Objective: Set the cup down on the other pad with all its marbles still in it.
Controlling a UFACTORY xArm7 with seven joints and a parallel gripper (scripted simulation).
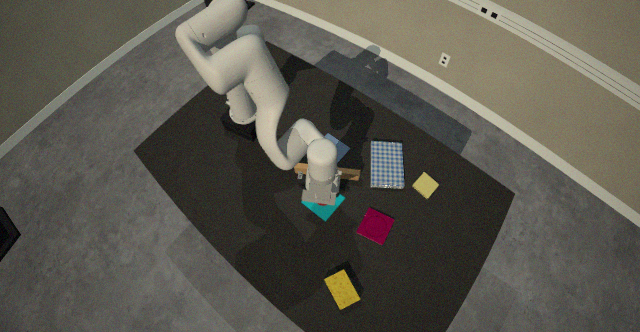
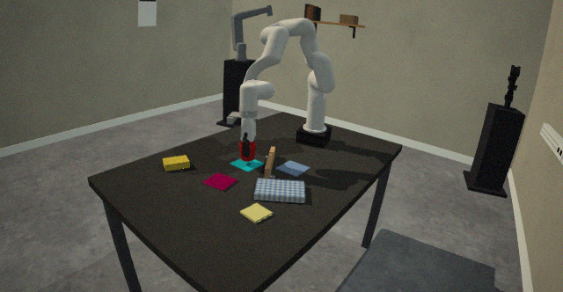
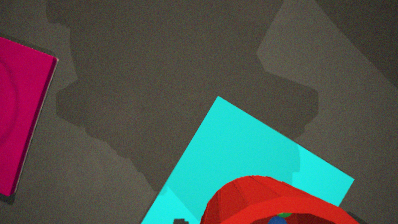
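The cyan pad lies 80 mm below my hand. Also, from my hand: red cup: 20 mm below; light blue pad: 190 mm to the left, 80 mm below, 70 mm behind; wooden rail: 90 mm to the left, 50 mm below, 30 mm behind.
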